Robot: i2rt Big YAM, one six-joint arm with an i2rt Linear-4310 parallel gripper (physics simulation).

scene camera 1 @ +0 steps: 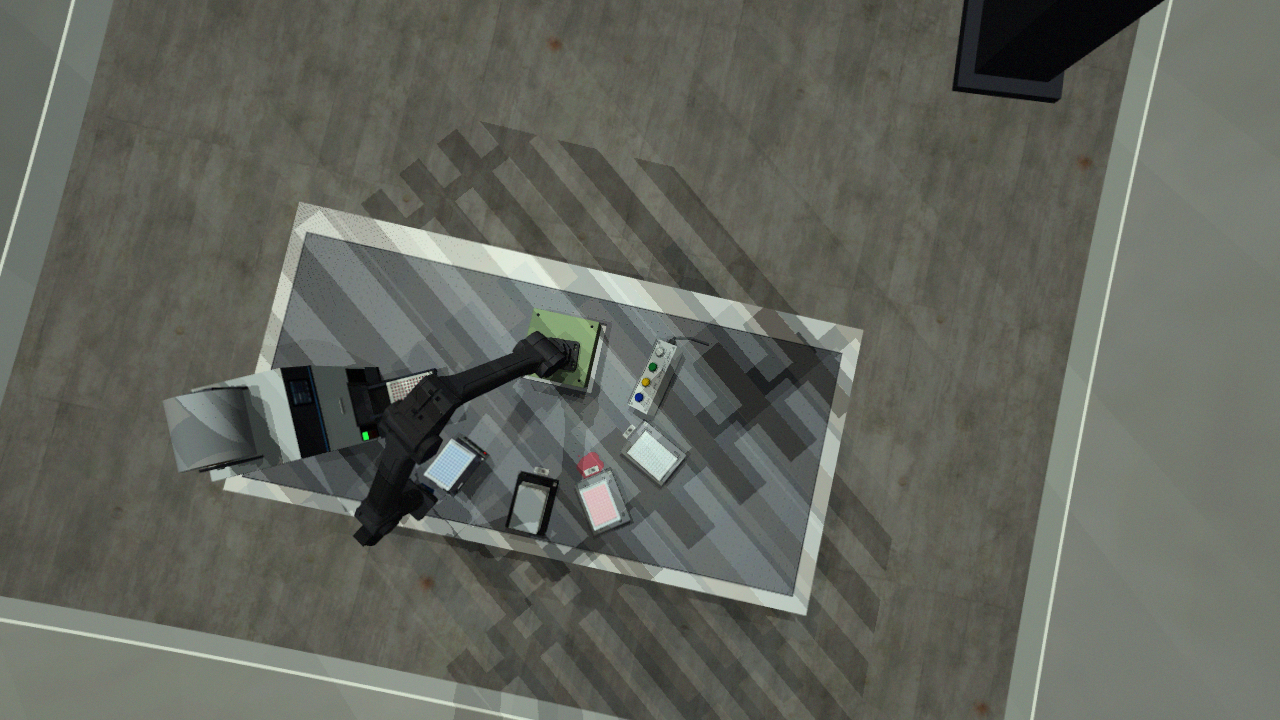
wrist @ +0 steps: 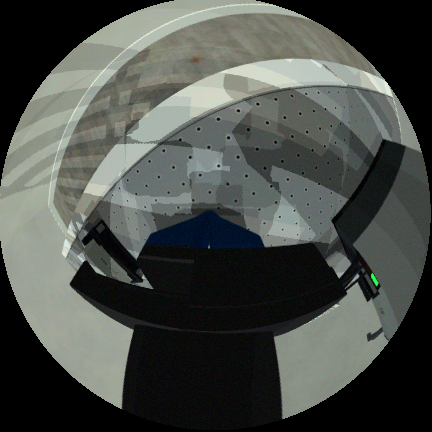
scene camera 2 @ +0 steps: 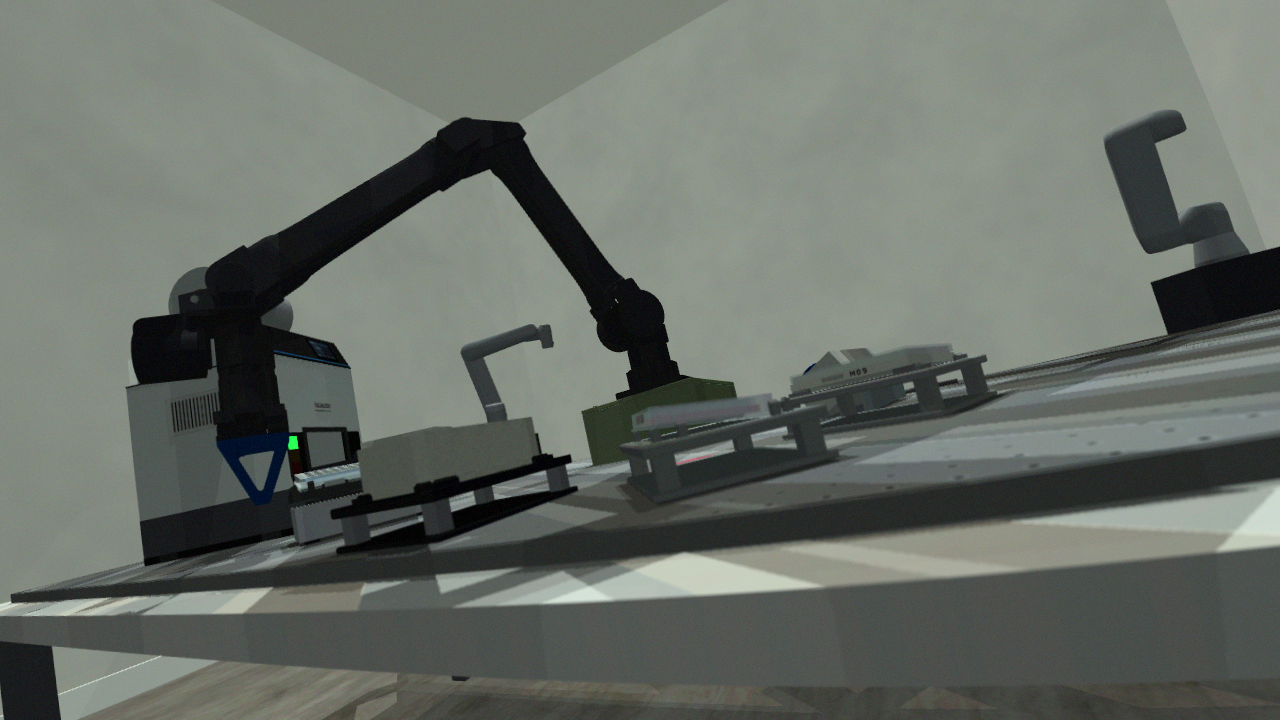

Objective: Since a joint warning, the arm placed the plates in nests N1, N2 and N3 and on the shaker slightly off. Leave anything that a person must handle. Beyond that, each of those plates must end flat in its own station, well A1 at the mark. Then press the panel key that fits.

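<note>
My gripper (scene camera 1: 562, 355) (scene camera 2: 652, 385) (wrist: 209, 216) is shut and empty, its blue fingertips pressed together. It stands down on the green plate on the shaker (scene camera 1: 583, 335) (scene camera 2: 626, 427) at the back middle of the table (scene camera 1: 760, 537). Along the front stand several nests: one with a light blue plate (scene camera 1: 450, 463), a black one with a grey plate (scene camera 1: 530, 506), one with a pink plate (scene camera 1: 599, 505) and a red tag (scene camera 1: 589, 463) beside it, and one with a white plate (scene camera 1: 655, 455). The key panel (scene camera 1: 653, 376) with green, yellow and blue keys lies right of the shaker.
A grey and white instrument box (scene camera 1: 313, 412) (scene camera 2: 305, 429) stands at the table's left end by my arm's base. Another grey arm (scene camera 2: 1155, 187) sits on a black pedestal (scene camera 1: 1012, 53) beyond the table. The nests stand on short legs (scene camera 2: 716, 439).
</note>
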